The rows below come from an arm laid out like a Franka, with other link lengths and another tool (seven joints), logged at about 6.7 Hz.
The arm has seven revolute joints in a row. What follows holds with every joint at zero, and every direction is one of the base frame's. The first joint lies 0.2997 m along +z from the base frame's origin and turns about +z. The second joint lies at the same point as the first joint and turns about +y. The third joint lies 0.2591 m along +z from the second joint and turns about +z. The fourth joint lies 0.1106 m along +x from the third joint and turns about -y. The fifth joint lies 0.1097 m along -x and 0.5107 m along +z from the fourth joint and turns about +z. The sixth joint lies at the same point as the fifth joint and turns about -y. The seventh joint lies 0.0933 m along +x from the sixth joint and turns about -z. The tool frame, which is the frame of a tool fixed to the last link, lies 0.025 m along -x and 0.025 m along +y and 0.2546 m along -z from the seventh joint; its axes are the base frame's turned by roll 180, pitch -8.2 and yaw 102.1 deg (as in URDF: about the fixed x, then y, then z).
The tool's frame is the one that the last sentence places.
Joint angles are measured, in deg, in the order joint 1, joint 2, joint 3, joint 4, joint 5, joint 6, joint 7. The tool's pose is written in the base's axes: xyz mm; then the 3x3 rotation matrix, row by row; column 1 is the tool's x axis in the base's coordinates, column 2 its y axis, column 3 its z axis. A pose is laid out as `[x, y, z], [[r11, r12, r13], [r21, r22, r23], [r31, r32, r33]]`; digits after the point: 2 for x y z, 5 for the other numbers.
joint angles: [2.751 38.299 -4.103 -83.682 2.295 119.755 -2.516]
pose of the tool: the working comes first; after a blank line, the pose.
Where each joint sits with the arm in this pose, in the base's axes (m; each line is computed from the numbers above, not from the rounded line before):
joint 1: 0.0000 0.0000 0.2997
joint 2: 0.0000 0.0000 0.2997
joint 3: 0.1604 0.0077 0.5030
joint 4: 0.2473 0.0040 0.4347
joint 5: 0.7387 -0.0079 0.2580
joint 6: 0.7387 -0.0079 0.2580
joint 7: 0.8319 -0.0107 0.2546
the tool: 0.7970 0.0116 0.0009

[797.04, 11.59, 0.87], [[-0.21601, 0.97396, -0.06882], [0.96603, 0.22343, 0.12986], [0.14186, -0.03843, -0.98914]]
